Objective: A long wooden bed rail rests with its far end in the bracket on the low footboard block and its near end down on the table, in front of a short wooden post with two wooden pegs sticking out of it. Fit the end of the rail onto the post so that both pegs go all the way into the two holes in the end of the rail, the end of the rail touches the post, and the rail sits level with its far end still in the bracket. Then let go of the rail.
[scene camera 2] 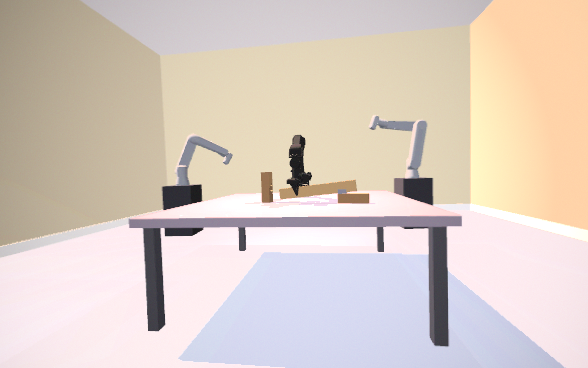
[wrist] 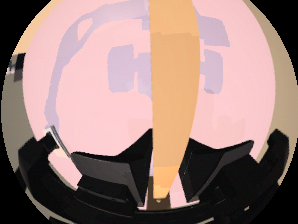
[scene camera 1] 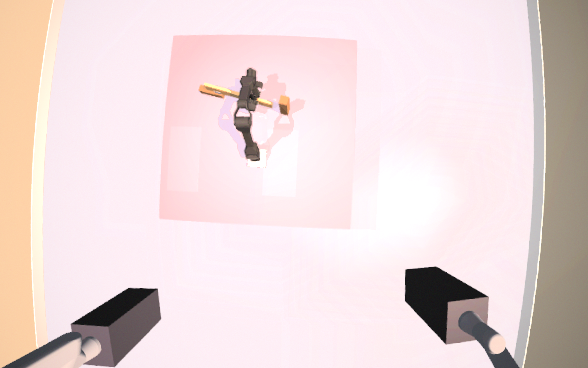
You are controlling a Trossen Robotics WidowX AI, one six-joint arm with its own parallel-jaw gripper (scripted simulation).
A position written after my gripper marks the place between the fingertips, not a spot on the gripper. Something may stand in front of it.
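I see my gripper (wrist: pixel 160 131), and my gripper holds a wooden rail. In scene camera 2 I see the wooden rail (scene camera 2: pixel 327 188).
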